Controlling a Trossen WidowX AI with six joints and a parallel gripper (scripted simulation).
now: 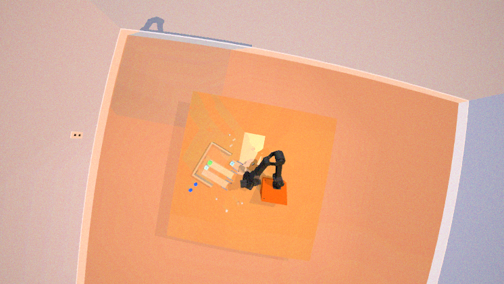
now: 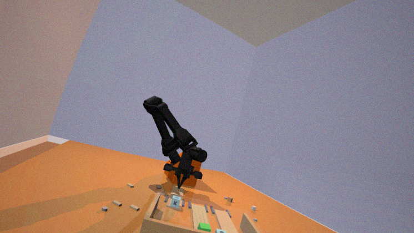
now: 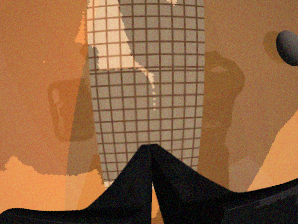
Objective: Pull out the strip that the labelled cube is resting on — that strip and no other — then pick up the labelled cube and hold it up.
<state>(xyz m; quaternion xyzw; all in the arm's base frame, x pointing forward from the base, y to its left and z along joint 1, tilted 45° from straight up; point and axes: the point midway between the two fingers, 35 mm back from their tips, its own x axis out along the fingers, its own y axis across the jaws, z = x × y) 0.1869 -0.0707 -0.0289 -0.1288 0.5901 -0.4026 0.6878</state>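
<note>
Now: gripper tip 9 cm short of the pale gridded strip and 4 cm to the left of it.
</note>
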